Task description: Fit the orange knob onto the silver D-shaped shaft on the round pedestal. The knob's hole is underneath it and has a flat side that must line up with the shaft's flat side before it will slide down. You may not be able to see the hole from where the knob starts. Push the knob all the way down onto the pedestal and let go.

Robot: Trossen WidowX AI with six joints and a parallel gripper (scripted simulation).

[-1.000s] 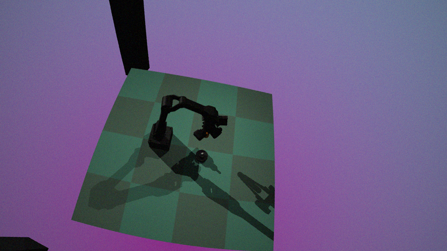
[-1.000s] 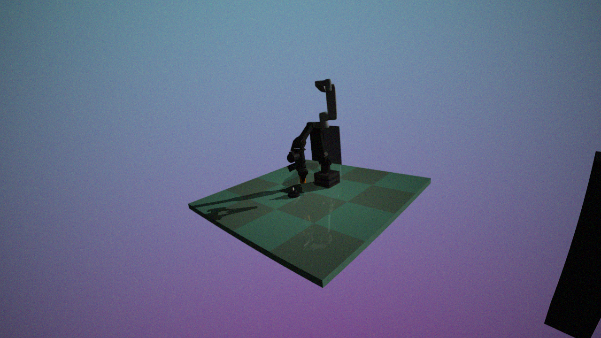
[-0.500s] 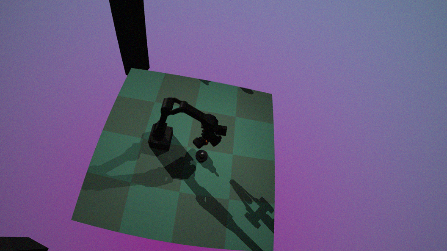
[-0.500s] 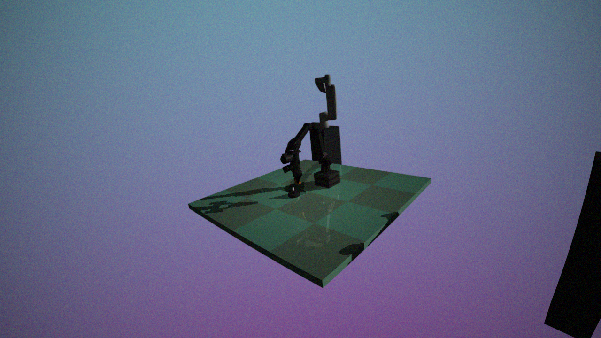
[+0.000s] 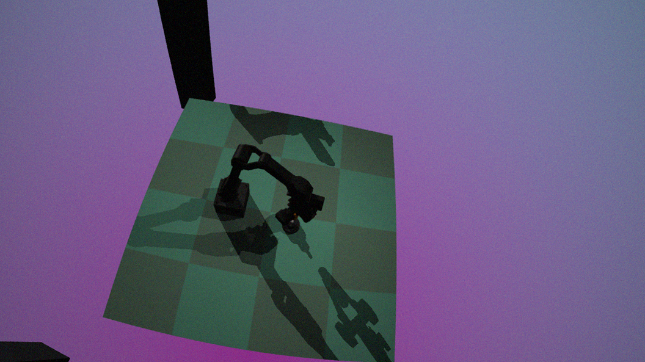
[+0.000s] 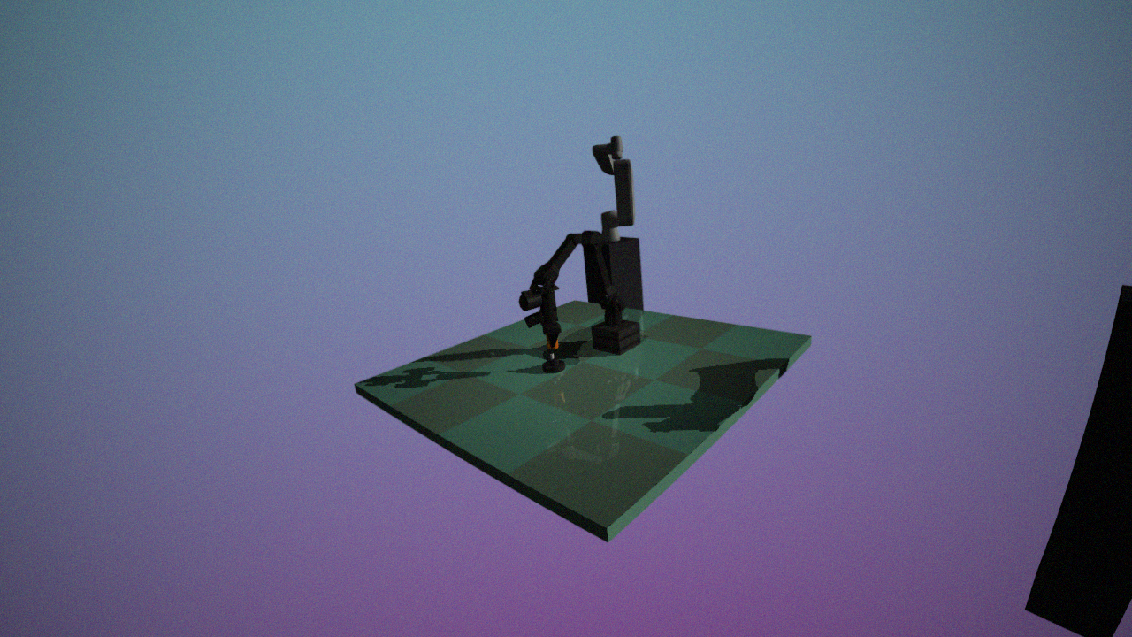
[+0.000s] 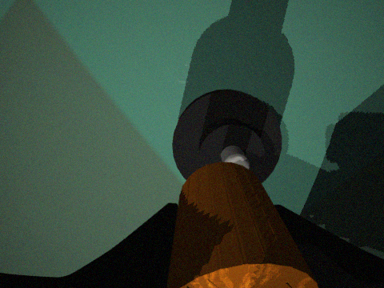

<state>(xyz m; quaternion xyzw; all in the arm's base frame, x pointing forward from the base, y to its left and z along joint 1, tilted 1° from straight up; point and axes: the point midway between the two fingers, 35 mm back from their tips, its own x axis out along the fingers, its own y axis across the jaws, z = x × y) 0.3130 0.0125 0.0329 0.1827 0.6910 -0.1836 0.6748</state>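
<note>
My gripper tip is now 70 mm above the round pedestal and 10 mm to the left of it. Also, from my gripper tip: orange knob 30 mm above.
</note>
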